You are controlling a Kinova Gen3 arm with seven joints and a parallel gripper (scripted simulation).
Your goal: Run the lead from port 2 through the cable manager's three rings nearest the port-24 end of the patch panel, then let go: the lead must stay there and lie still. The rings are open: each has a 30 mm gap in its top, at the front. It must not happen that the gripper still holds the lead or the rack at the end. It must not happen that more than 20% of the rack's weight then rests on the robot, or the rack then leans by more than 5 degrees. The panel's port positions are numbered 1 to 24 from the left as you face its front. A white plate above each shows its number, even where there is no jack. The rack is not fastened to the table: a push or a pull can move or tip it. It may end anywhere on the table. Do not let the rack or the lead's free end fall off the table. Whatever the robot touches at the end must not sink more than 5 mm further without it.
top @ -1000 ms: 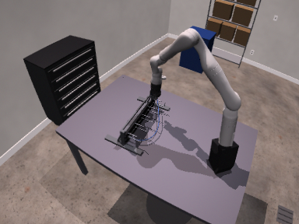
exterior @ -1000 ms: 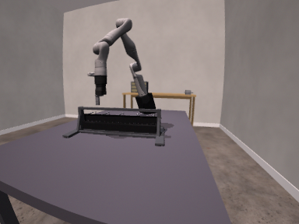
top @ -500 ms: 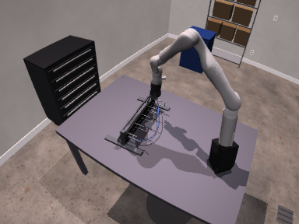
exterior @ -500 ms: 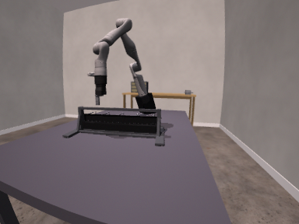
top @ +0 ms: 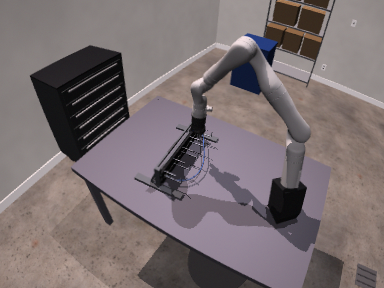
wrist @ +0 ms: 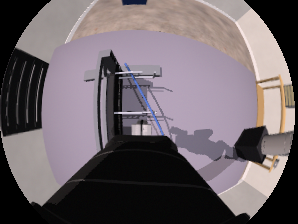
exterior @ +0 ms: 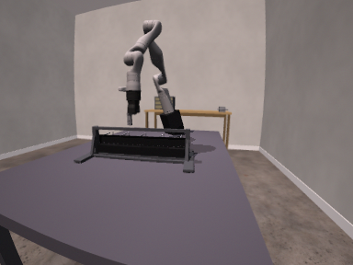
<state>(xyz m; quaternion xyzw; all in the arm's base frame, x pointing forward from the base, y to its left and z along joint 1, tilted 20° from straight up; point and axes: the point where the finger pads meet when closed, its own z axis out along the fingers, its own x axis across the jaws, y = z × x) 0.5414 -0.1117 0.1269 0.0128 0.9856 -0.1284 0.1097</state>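
My hand is 90 mm short of the black rack, 90 mm above it and 80 mm to the right of it.
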